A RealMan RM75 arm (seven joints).
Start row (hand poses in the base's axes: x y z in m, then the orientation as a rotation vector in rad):
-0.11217 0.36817 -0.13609 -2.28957 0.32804 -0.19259
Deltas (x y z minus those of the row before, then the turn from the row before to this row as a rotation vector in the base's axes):
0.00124 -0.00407 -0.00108 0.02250 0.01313 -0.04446
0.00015 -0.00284 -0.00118 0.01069 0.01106 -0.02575
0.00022 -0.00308 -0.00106 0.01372 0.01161 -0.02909
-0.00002 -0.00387 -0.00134 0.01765 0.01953 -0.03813
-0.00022 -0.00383 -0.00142 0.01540 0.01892 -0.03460
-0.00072 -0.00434 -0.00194 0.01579 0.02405 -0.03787
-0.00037 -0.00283 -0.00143 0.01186 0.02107 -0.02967
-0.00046 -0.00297 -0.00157 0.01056 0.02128 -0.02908
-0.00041 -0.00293 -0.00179 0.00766 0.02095 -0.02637
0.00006 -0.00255 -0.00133 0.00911 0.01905 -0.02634
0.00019 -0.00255 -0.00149 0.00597 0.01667 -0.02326
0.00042 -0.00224 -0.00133 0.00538 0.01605 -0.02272
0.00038 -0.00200 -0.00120 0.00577 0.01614 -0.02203
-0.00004 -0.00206 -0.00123 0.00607 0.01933 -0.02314
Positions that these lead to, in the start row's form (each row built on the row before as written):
-0.11093 0.36410 -0.13717 -2.26353 0.38627 -0.19557
-0.11078 0.36126 -0.13835 -2.25088 0.42152 -0.19390
-0.11056 0.35818 -0.13941 -2.23437 0.46066 -0.19256
-0.11058 0.35431 -0.14075 -2.21313 0.51391 -0.18605
-0.11080 0.35048 -0.14217 -2.19393 0.56253 -0.17896
-0.11152 0.34614 -0.14411 -2.17375 0.61723 -0.16786
-0.11189 0.34331 -0.14554 -2.15821 0.66108 -0.15690
-0.11235 0.34034 -0.14711 -2.14353 0.70424 -0.14584
-0.11276 0.33741 -0.14890 -2.13186 0.74428 -0.13474
-0.11270 0.33486 -0.15023 -2.11792 0.78290 -0.12503
-0.11251 0.33231 -0.15172 -2.10714 0.81696 -0.11745
-0.11209 0.33007 -0.15305 -2.09662 0.85003 -0.11046
-0.11171 0.32807 -0.15425 -2.08570 0.88227 -0.10281
-0.11175 0.32601 -0.15548 -2.07436 0.91744 -0.09228

